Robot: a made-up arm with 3 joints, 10 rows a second.
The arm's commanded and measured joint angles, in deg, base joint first. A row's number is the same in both.
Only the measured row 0 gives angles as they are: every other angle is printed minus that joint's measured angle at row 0.
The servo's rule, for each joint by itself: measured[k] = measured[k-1] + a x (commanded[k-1-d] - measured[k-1]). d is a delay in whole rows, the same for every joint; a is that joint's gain. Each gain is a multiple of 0.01, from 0.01 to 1. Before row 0 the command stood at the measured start. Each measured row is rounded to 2 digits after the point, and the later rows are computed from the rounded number. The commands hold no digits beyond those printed.
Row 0, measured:
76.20 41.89 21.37
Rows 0 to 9, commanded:
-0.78 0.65 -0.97
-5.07 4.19 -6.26
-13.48 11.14 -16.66
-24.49 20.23 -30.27
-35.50 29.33 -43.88
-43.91 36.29 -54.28
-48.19 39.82 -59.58
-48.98 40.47 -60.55
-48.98 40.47 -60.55
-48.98 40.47 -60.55
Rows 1 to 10, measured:
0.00 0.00 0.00
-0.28 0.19 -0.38
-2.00 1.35 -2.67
-6.13 4.19 -8.13
-12.74 8.84 -16.76
-20.93 14.78 -27.34
-29.20 21.02 -37.85
-36.04 26.47 -46.32
-40.70 30.53 -51.87
-43.68 33.41 -55.26
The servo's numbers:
d 1
a 0.36 0.29 0.39

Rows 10 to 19, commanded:
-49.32 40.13 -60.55
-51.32 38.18 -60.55
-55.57 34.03 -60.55
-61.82 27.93 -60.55
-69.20 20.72 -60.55
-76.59 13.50 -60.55
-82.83 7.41 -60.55
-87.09 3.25 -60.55
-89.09 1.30 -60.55
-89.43 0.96 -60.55
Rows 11 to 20, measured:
-45.59 35.46 -57.32
-46.93 36.81 -58.58
-48.51 37.21 -59.35
-51.05 36.29 -59.82
-54.93 33.87 -60.10
-60.07 30.06 -60.28
-66.02 25.26 -60.39
-72.07 20.08 -60.45
-77.48 15.20 -60.49
-81.66 11.17 -60.51

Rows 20 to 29, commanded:
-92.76 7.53 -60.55
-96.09 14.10 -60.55
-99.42 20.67 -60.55
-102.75 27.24 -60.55
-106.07 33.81 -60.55
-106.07 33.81 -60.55
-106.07 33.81 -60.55
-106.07 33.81 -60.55
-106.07 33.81 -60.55
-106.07 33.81 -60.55
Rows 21 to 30, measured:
-84.46 8.21 -60.53
-87.45 8.01 -60.54
-90.56 9.78 -60.54
-93.75 12.94 -60.54
-96.99 17.09 -60.54
-100.26 21.94 -60.54
-102.35 25.38 -60.54
-103.69 27.82 -60.54
-104.55 29.56 -60.54
-105.10 30.79 -60.54

